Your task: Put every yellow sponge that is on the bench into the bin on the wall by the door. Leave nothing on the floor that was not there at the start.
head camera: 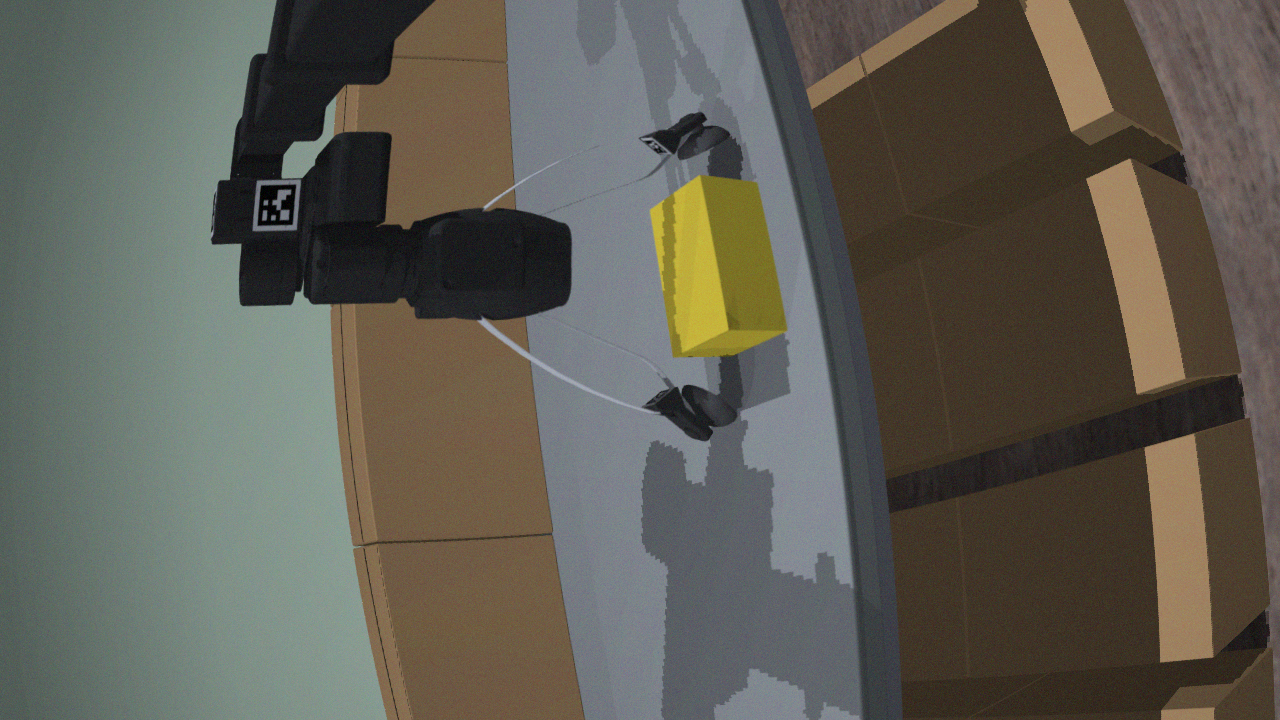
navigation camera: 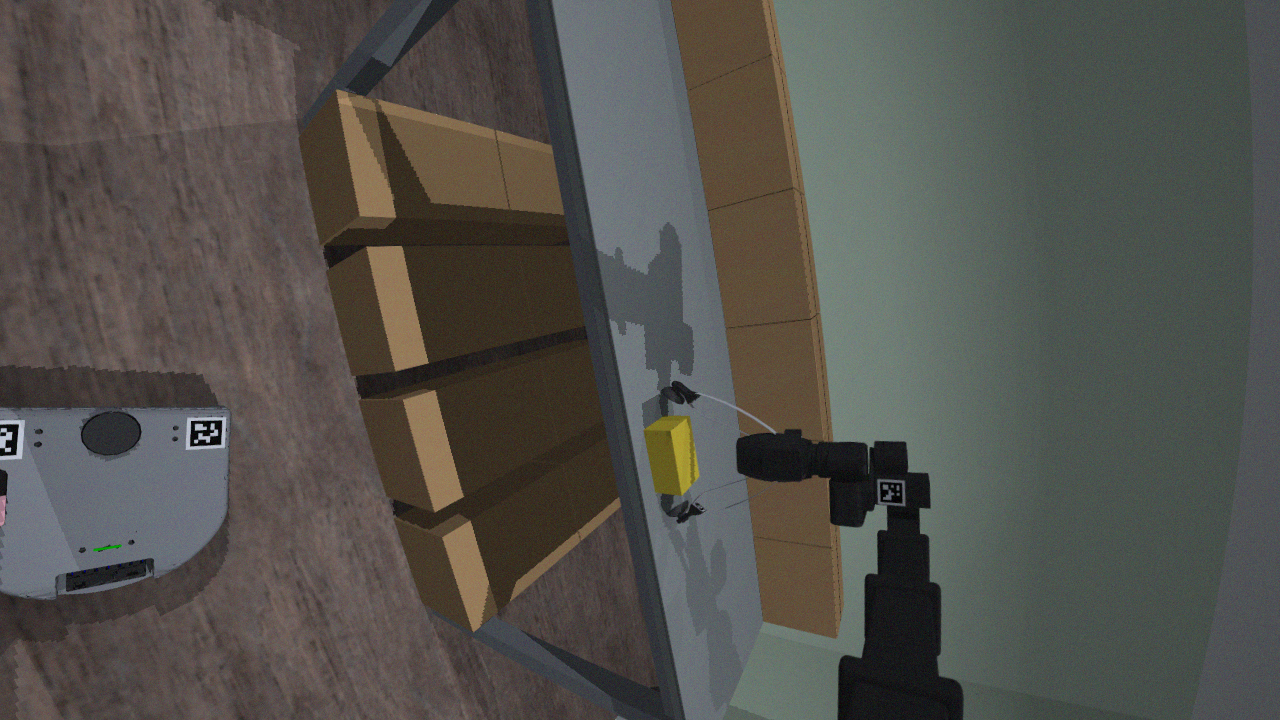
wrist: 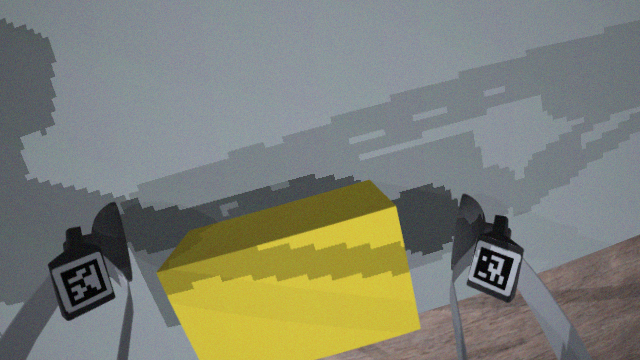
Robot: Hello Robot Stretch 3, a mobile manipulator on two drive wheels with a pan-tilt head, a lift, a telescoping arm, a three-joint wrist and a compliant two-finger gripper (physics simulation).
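Pixels of known places: gripper, between the fingertips: (wrist: 293, 226); robot's base, origin of its link: (navigation camera: 113, 431).
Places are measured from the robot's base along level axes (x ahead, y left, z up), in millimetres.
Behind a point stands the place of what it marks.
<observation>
A yellow sponge (head camera: 747, 250) @(z 934, x -33, y -526 mm) (navigation camera: 671, 456) @(z 954, x -21, y -523 mm) (wrist: 310, 300) @(z 959, x -29, y -558 mm), a thick block, is on the grey bench (head camera: 608, 313) @(z 914, x 8, y -735 mm) (navigation camera: 626, 134) @(z 915, x 461, y -477 mm) (wrist: 225, 75) @(z 914, x 12, y -651 mm), near its front edge. My gripper (head camera: 706, 273) @(z 914, x -22, y -573 mm) (navigation camera: 678, 453) @(z 914, x -22, y -573 mm) (wrist: 293, 226) @(z 914, x -22, y -573 mm) is open and points down from above. Its two fingertips stand on opposite sides of the sponge, one past each short end, with a gap on both sides. In the wrist view the gap on the left looks about as wide as the one on the right, and the sponge's lower part is cut off by the frame. The bin and the door do not show.
A row of tan boxes (head camera: 447, 402) (navigation camera: 760, 259) runs along the back of the bench against the green wall (head camera: 161, 447) @(z 1339, x 313, y -2175 mm) (navigation camera: 939, 223) @(z 1449, x 781, y -2035 mm). Large tan boxes (head camera: 1011, 358) (navigation camera: 501, 304) stand under the bench. My base (navigation camera: 161, 510) @(z 160, x -138, y -69 mm) is on the wooden floor in front.
</observation>
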